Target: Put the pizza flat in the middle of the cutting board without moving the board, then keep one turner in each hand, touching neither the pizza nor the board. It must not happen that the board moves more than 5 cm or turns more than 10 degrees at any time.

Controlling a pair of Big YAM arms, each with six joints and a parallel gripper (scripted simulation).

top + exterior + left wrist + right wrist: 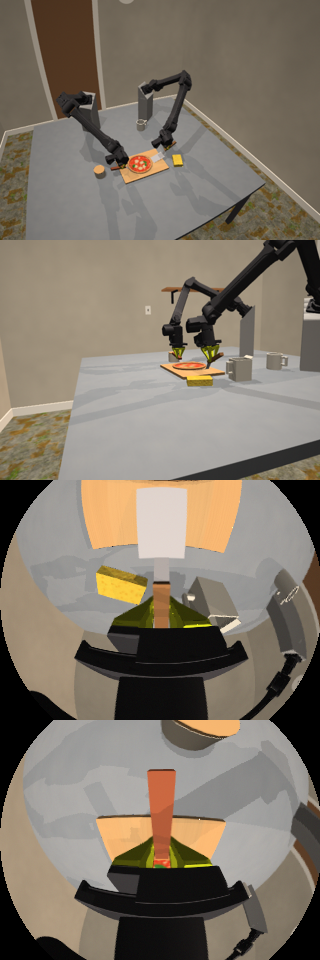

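Now: the square mug 110 mm behind my left hand, 60 mm to the left of it and 40 mm below it. Also, from my left hand: yellow sponge (90 mm ahead, 80 mm below, 50 mm to the left); then wooden cutting board (230 mm to the right, 90 mm below, 20 mm ahead); then pizza (240 mm to the right, 70 mm below, 10 mm ahead).
My right gripper is now 170 mm to the left of the lidded canister, 30 mm past it and 20 mm above it. From my right hand the other things lie so: yellow sponge: 440 mm to the left, 70 mm ahead, 40 mm below; then wooden cutting board: 160 mm to the left, 50 mm below; then pizza: 150 mm to the left, 30 mm below, 10 mm behind.
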